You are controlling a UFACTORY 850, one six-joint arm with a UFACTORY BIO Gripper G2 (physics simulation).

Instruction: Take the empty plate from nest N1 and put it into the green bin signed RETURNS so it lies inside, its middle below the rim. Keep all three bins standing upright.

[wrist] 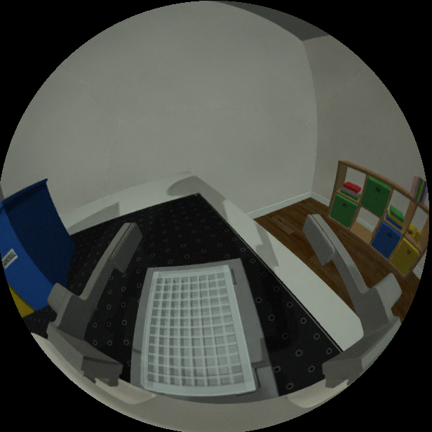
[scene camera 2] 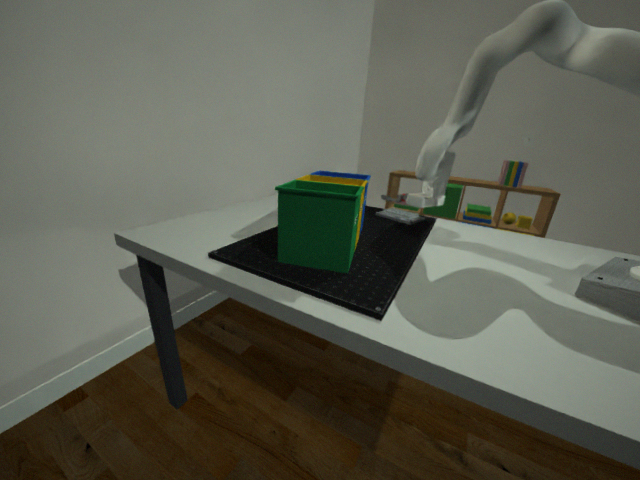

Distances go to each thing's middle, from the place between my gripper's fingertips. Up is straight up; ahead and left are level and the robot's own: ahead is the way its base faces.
Scene:
Right now my hand is 4 cm past the clear plate (wrist: 193, 344), 6 cm to the right of it and 6 cm above it.

